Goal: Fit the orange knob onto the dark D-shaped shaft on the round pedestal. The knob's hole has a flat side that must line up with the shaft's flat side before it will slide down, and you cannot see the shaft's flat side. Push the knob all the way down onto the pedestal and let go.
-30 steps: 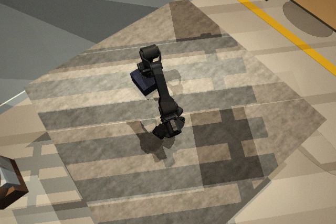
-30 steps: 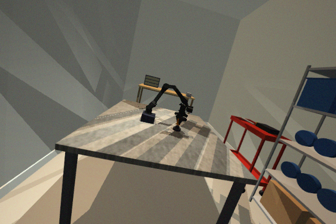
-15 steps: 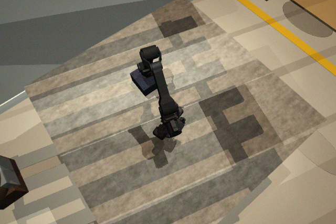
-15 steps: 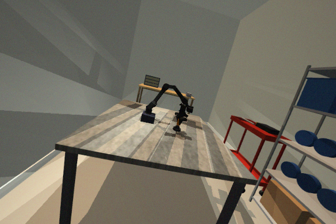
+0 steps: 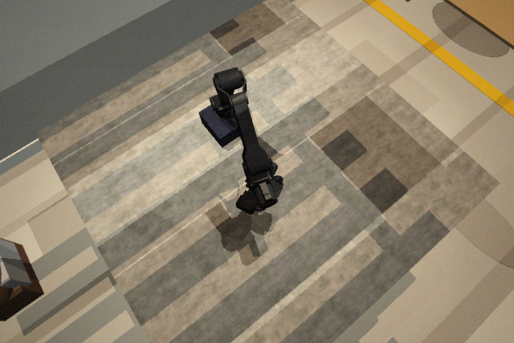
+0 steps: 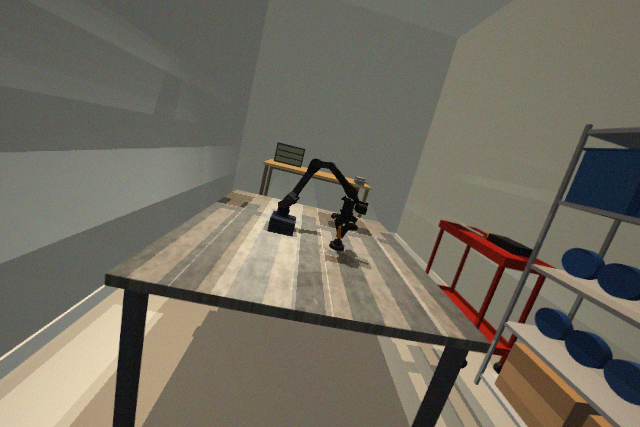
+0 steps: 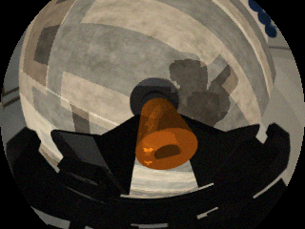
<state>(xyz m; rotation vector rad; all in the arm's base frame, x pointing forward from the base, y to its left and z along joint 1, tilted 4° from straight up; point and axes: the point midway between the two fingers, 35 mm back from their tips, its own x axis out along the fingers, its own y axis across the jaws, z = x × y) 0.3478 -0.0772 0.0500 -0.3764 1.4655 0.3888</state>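
The orange knob lies 2 cm above my gripper tip. The rest, counted from my gripper tip: round pedestal: 4 cm below.
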